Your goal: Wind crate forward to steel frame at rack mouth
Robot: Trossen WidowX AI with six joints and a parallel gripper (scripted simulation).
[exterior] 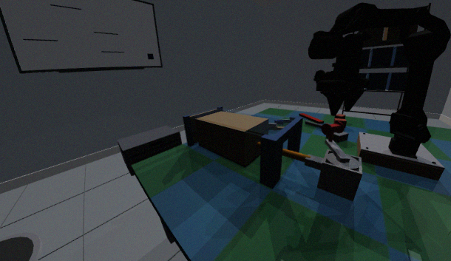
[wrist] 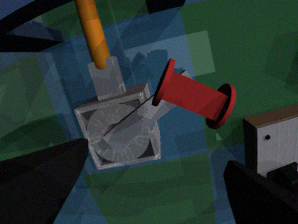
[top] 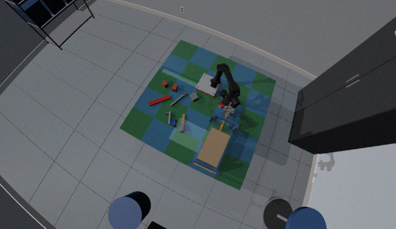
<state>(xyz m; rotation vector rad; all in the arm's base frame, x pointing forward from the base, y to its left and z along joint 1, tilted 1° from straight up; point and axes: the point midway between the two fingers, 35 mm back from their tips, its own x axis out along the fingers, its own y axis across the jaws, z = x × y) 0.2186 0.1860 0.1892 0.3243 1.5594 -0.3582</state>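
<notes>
Right now my gripper tip is 10 mm short of the red knob, 30 mm to the left of it and 80 mm above it. From my gripper tip the other things lie so: grey crank arm: 110 mm below; blue steel frame: 130 mm ahead, 50 mm to the left, 100 mm below; grey winch: 40 mm behind, 50 mm to the left, 180 mm below.
</notes>
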